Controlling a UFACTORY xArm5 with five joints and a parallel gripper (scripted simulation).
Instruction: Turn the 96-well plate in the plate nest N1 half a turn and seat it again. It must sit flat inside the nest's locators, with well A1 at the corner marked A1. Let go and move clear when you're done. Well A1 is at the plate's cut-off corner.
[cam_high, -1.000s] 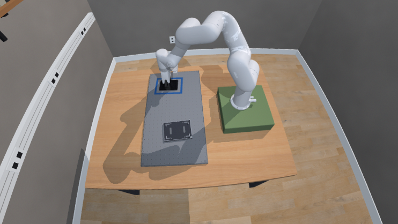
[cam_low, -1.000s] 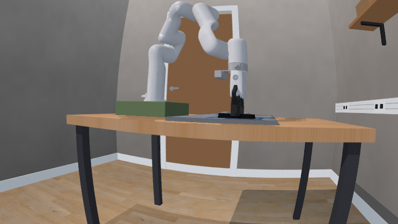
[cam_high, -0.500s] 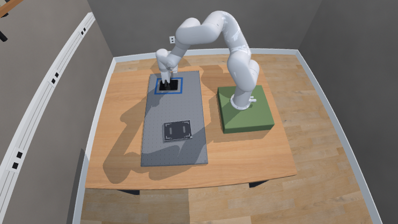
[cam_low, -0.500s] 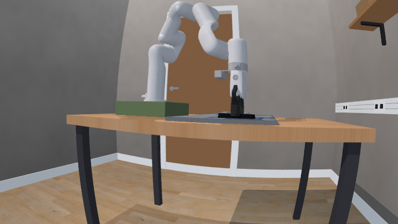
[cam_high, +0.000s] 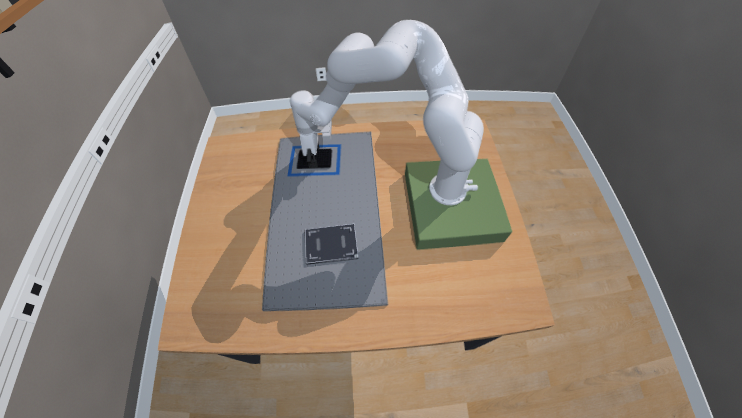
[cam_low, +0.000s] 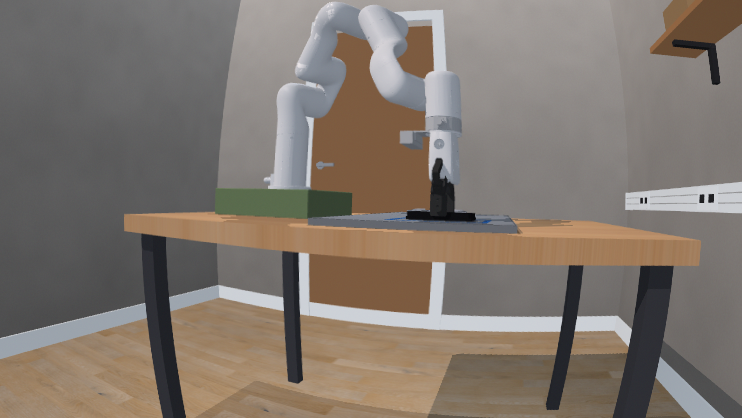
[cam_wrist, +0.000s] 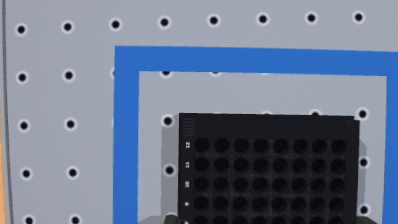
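The plate nest N1 is 8 cm behind my hand, 36 cm to the left of it and 1 cm below it. Also, from my hand: black 96-well plate 1 cm below.
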